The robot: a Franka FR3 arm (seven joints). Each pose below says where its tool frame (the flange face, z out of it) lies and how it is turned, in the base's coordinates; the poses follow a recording.
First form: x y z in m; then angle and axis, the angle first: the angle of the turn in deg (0 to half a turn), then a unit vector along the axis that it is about.
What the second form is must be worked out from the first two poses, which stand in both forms.
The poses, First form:
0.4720, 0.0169, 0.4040, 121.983, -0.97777, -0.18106, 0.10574
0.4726, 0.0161, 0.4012, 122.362, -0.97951, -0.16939, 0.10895
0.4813, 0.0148, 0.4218, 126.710, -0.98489, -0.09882, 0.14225
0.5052, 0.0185, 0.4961, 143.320, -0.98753, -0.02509, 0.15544
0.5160, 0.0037, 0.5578, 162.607, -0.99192, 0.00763, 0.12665
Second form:
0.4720, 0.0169, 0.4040, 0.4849, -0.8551, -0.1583, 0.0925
0.4726, 0.0161, 0.4012, 0.4820, -0.8582, -0.1484, 0.0955
0.4813, 0.0148, 0.4218, 0.4485, -0.8803, -0.0883, 0.1271
0.5052, 0.0185, 0.4961, 0.3147, -0.9374, -0.0238, 0.1475
0.5160, 0.0037, 0.5578, 0.1512, -0.9805, 0.0075, 0.1252

